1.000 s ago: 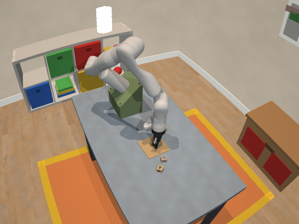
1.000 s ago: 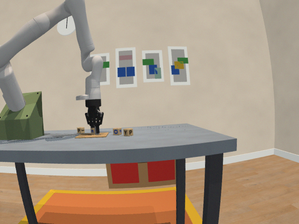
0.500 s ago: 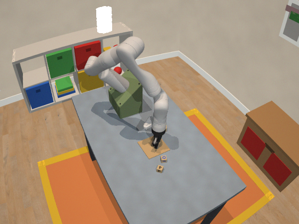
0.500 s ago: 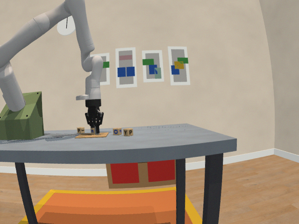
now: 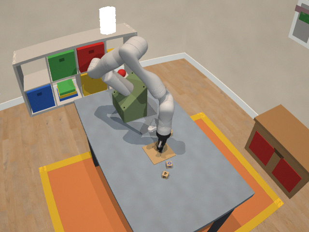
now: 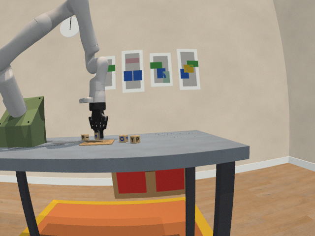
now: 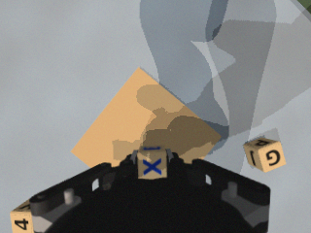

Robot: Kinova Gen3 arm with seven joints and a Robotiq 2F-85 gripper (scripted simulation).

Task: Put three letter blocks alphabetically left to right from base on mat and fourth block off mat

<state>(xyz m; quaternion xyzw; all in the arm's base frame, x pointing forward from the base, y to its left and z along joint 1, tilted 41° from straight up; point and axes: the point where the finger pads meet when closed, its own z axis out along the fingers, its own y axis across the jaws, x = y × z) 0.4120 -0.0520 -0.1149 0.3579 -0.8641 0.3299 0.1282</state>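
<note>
My hand is 1 cm to the left of the tan mat and 3 cm above it.
</note>
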